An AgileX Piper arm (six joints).
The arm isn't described. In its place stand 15 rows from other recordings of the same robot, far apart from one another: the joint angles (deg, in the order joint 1, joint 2, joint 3, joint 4, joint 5, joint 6), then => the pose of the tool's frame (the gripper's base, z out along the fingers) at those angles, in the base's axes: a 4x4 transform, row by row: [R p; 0 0 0 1], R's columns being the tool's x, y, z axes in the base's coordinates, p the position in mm.
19.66 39.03 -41.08 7.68 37.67 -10.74 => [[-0.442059, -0.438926, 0.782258, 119.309], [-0.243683, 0.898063, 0.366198, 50.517], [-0.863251, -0.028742, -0.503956, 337.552], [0, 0, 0, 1]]
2.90 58.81 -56.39 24.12 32.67 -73.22 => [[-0.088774, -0.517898, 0.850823, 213.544], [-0.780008, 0.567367, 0.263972, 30.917], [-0.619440, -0.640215, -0.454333, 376.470], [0, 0, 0, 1]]
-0.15 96.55 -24.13 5.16 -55.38 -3.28 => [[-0.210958, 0.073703, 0.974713, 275.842], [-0.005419, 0.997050, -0.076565, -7.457], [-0.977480, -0.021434, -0.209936, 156.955], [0, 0, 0, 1]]
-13.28 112.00 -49.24 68.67 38.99 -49.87 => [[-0.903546, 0.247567, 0.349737, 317.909], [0.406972, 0.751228, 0.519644, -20.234], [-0.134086, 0.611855, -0.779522, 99.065], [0, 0, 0, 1]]
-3.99 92.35 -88.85 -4.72 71.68 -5.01 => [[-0.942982, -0.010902, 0.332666, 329.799], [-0.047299, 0.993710, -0.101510, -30.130], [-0.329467, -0.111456, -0.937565, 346.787], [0, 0, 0, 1]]
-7.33 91.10 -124.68 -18.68 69.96 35.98 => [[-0.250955, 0.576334, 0.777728, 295.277], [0.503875, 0.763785, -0.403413, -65.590], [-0.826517, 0.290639, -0.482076, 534.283], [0, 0, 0, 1]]
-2.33 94.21 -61.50 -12.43 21.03 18.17 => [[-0.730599, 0.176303, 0.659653, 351.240], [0.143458, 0.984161, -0.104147, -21.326], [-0.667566, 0.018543, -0.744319, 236.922], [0, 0, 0, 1]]
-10.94 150.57 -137.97 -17.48 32.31 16.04 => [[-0.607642, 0.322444, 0.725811, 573.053], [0.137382, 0.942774, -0.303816, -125.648], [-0.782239, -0.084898, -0.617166, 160.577], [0, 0, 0, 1]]
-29.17 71.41 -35.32 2.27 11.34 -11.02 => [[-0.655889, 0.386636, 0.648323, 209.752], [0.191026, 0.915926, -0.352971, -116.271], [-0.730287, -0.107663, -0.674603, 230.918], [0, 0, 0, 1]]
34.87 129.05 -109.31 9.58 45.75 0.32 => [[-0.781343, -0.524638, 0.338021, 404.878], [-0.396211, 0.835450, 0.380842, 295.354], [-0.482204, 0.163641, -0.860640, 197.112], [0, 0, 0, 1]]
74.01 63.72 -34.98 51.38 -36.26 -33.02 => [[-0.149822, -0.709602, 0.688490, 103.413], [0.160067, 0.669755, 0.725125, 208.228], [-0.975670, 0.218845, 0.013240, 313.676], [0, 0, 0, 1]]
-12.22 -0.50 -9.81 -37.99 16.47 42.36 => [[0.073677, 0.373488, 0.924704, 38.530], [0.081102, 0.921910, -0.378821, -24.593], [-0.993979, 0.102906, 0.037633, 249.973], [0, 0, 0, 1]]
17.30 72.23 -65.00 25.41 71.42 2.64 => [[-0.966300, -0.208353, 0.151173, 206.620], [-0.114346, 0.873565, 0.473085, 103.121], [-0.230628, 0.439856, -0.867950, 336.925], [0, 0, 0, 1]]
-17.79 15.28 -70.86 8.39 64.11 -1.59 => [[-0.048109, 0.179981, 0.982493, -61.234], [0.053493, 0.982685, -0.177397, 32.194], [-0.997409, 0.044022, -0.056904, 458.702], [0, 0, 0, 1]]
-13.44 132.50 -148.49 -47.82 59.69 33.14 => [[-0.403951, 0.758396, 0.511526, 479.850], [0.151978, 0.607047, -0.779998, -174.527], [-0.902068, -0.237341, -0.360477, 382.647], [0, 0, 0, 1]]
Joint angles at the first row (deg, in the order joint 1, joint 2, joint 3, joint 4, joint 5, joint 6):
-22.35, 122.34, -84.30, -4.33, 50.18, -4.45
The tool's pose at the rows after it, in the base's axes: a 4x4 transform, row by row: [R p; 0 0 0 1], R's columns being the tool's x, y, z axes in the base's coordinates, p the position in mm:
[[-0.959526, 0.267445, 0.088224, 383.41], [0.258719, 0.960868, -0.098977, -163.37], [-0.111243, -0.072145, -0.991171, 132.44], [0, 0, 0, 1]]
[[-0.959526, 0.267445, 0.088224, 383.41], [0.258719, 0.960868, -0.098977, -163.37], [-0.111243, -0.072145, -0.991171, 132.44], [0, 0, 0, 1]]
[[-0.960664, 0.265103, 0.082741, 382.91], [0.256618, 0.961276, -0.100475, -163.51], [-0.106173, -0.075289, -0.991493, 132.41], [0, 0, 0, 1]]
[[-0.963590, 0.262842, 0.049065, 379.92], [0.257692, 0.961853, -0.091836, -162.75], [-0.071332, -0.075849, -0.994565, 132.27], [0, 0, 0, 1]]
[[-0.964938, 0.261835, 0.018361, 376.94], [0.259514, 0.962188, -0.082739, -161.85], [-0.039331, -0.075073, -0.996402, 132.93], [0, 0, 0, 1]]
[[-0.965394, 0.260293, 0.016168, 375.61], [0.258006, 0.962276, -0.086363, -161.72], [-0.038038, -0.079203, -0.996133, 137.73], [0, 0, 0, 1]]
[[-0.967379, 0.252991, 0.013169, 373.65], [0.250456, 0.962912, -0.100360, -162.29], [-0.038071, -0.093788, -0.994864, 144.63], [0, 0, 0, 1]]
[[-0.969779, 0.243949, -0.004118, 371.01], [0.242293, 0.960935, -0.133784, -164.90], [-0.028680, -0.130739, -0.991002, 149.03], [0, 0, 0, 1]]
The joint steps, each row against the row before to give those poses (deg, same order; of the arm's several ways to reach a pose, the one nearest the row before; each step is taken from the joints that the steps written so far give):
0.00, 0.00, 0.00, 0.00, 0.00, 0.00
0.00, 0.00, 0.00, 0.00, 0.00, 0.00
0.00, 0.00, 0.00, -0.24, 0.27, 0.00
0.00, 0.00, -0.04, -0.22, 2.02, 0.00
0.00, -0.11, 0.00, -0.11, 1.96, 0.00
0.00, -0.68, 0.00, -0.25, 0.72, -0.01
0.00, -0.96, 0.00, -0.93, 0.85, 0.01
0.00, -0.58, 0.00, -2.52, 0.90, 0.78

